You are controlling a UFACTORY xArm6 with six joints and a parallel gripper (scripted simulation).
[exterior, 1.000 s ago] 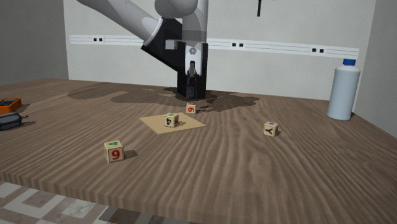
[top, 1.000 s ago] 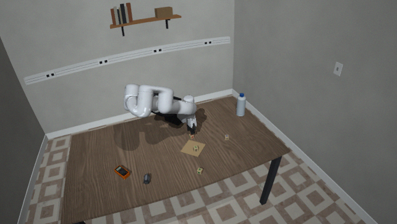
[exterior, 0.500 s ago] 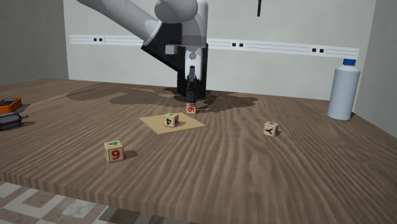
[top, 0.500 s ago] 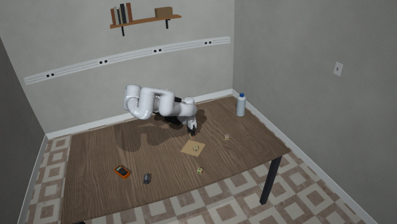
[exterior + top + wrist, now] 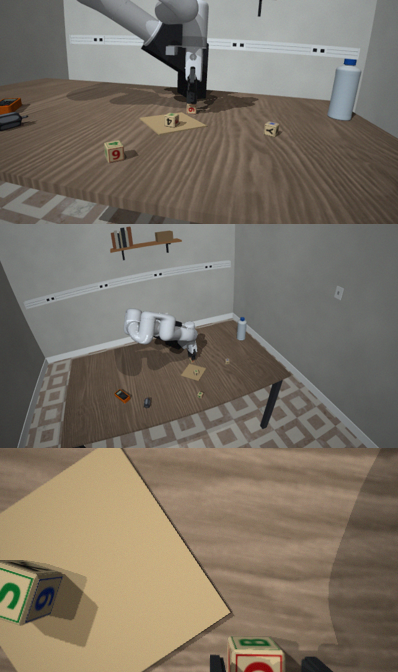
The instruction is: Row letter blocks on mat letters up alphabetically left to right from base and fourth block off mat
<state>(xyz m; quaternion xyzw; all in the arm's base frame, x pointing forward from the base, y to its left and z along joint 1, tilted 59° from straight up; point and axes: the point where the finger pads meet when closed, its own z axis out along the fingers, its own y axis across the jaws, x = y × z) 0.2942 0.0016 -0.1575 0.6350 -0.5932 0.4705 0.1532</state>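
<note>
The tan mat is 10 cm ahead of my hand, 7 cm to the right of it and 5 cm below it. The rest, counted from my hand: white bottle 52 cm to the left, 5 cm ahead, 4 cm above; orange meter 59 cm to the right, 4 cm below, 2 cm behind; grey device 48 cm to the right, 13 cm ahead, 4 cm below.
</note>
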